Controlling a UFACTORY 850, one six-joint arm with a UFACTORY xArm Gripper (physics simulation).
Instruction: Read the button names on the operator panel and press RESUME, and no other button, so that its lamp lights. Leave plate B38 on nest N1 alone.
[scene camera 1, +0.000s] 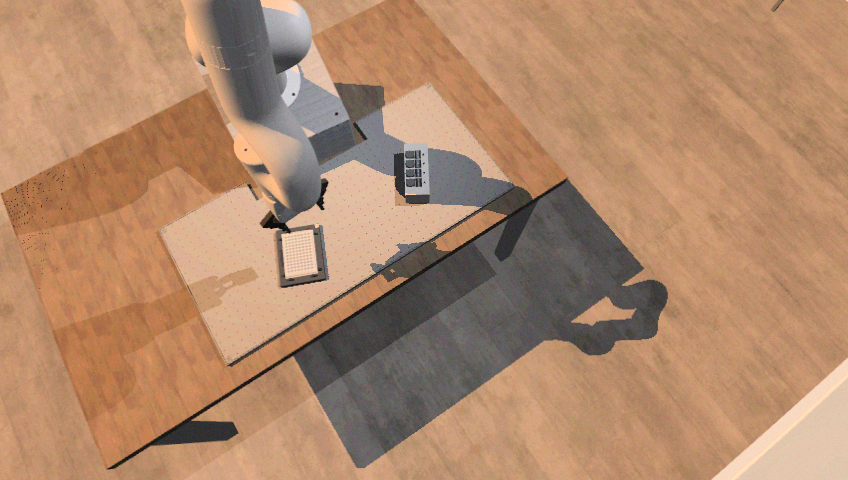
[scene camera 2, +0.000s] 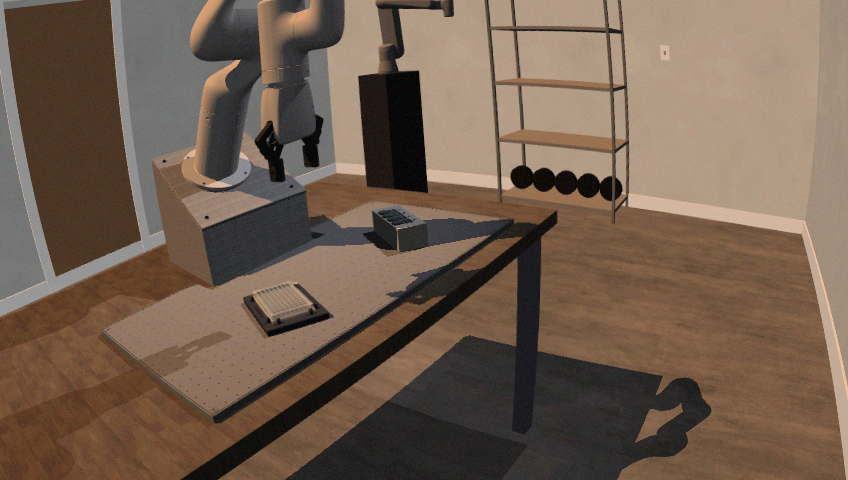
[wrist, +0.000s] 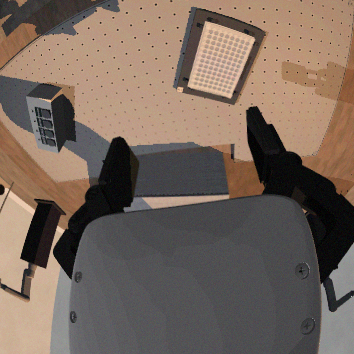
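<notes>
The operator panel (scene camera 1: 424, 172) (scene camera 2: 411, 239) (wrist: 56, 120) is a small grey box on the perforated board, with a row of several dark buttons on its top. The button names are too small to read, and no lit lamp can be made out. White plate B38 (scene camera 1: 300, 253) (scene camera 2: 283, 301) (wrist: 222, 60) lies on the dark nest N1 (scene camera 1: 322, 255) (scene camera 2: 297, 324) (wrist: 191, 55). My gripper (scene camera 1: 305, 218) (scene camera 2: 294, 173) (wrist: 185, 135) is open and empty, pointing down, well above the board. It is on the robot-base side of the plate, apart from both plate and panel.
The perforated board (scene camera 1: 208, 255) (scene camera 2: 178, 324) (wrist: 135, 55) lies on the wooden table (scene camera 1: 142, 368). The robot's box-shaped base (scene camera 1: 330, 139) (scene camera 2: 255, 231) (wrist: 180, 172) stands at the board's back edge. A black pedestal (scene camera 2: 392, 130) and a shelf rack (scene camera 2: 496, 118) stand beyond the table.
</notes>
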